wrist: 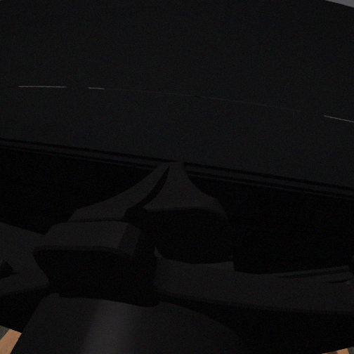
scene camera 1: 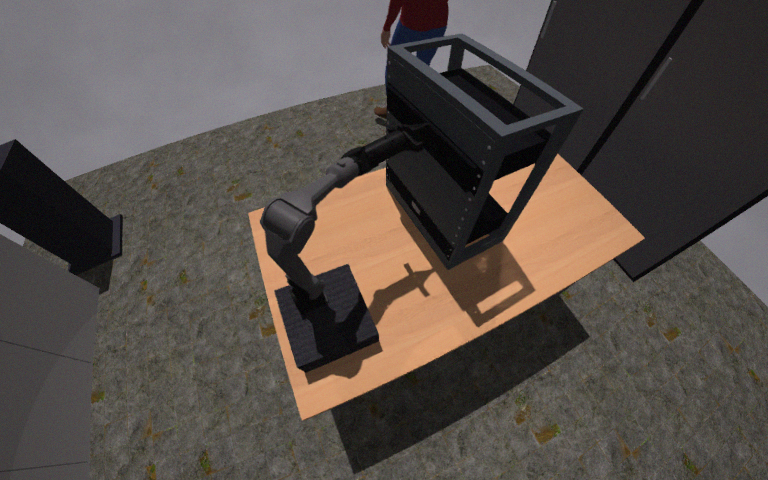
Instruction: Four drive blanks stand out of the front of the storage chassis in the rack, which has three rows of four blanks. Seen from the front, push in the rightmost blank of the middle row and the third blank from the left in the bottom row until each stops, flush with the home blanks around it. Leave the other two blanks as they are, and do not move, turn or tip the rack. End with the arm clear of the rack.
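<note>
The rack (scene camera 1: 502, 129) stands upright on the table, its front toward the arm. The storage chassis (scene camera 1: 455, 165) is a very dark band across the upper half of the rack's front. Its separate blanks, and which stand out, cannot be told apart in this light. My gripper (scene camera 1: 425, 135) (wrist: 175, 175) is shut, with its fingertips together and nothing seen between them. It is at the chassis front, toward the far end of the band in the scene view. In the wrist view its tips overlap the lower edge of a dark front panel; contact is too dark to tell.
The wooden table (scene camera 1: 362, 226) carries the arm's black base block (scene camera 1: 345, 305) and the rack. A dark panel (wrist: 175, 130) spans the wrist view above the fingers. A person (scene camera 1: 421, 16) stands behind the rack. Tall dark cabinets (scene camera 1: 679, 124) stand beyond the table.
</note>
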